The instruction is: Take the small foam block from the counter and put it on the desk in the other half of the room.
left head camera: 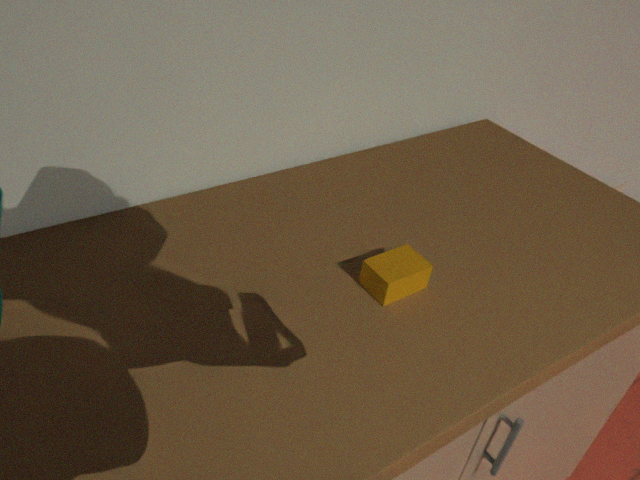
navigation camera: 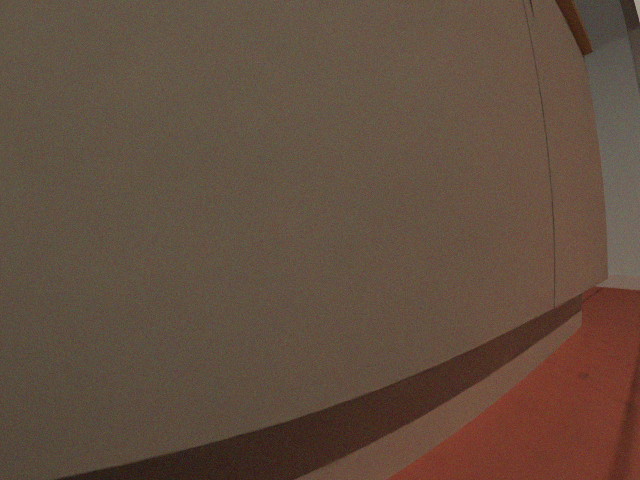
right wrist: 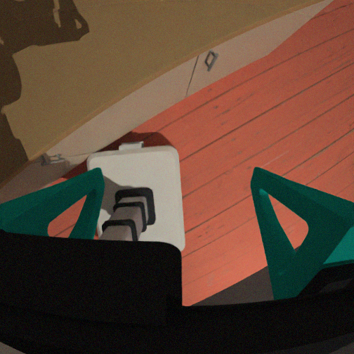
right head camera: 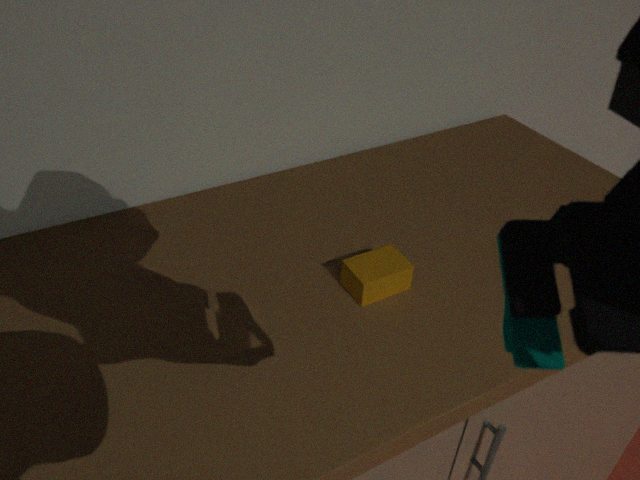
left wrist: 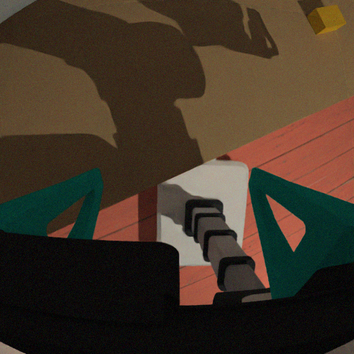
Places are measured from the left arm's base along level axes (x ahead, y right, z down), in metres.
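Pixels of known places: right gripper, fingertip midpoint: (right head camera: 594,341).
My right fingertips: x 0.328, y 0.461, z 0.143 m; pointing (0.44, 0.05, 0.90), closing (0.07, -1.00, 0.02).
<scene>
Behind a point stands the place of what it marks.
The small foam block (left head camera: 397,273) @[x 0.741, y 0.429, z 0.455 m] (right head camera: 377,273) @[x 0.742, y 0.433, z 0.455 m] (left wrist: 327,20) is yellow and lies flat on the brown counter (left head camera: 289,217) @[x 0.945, y 0.295, z 0.499 m] (right head camera: 268,206) @[x 0.980, y 0.273, z 0.500 m] (left wrist: 260,100) (right wrist: 130,45). My left gripper (left wrist: 175,176) is open and empty; in its wrist view the block is far off at the upper right. My right gripper (right wrist: 177,175) is open and empty. In the right head camera one teal fingertip of it shows at the right of the block, apart from it. The block does not show in the right wrist view. The desk does not show in these views.
The counter's pale cabinet front (right wrist: 165,100) (navigation camera: 289,206) @[x 0.424, y 0.215, z 1.164 m] has metal handles (left head camera: 504,444) (right head camera: 486,449) @[x 0.618, y 0.614, z 0.712 m] (right wrist: 211,60) and stands close before the navigation camera. The robot's white base (left wrist: 205,180) (right wrist: 165,175) stands on the red plank floor (left wrist: 300,140) (right wrist: 250,125) (navigation camera: 542,413) @[x 0.594, y 0.551, z 1.410 m]. A grey wall (left head camera: 258,77) @[x 1.095, y 0.242, z 0.310 m] is behind the counter.
</scene>
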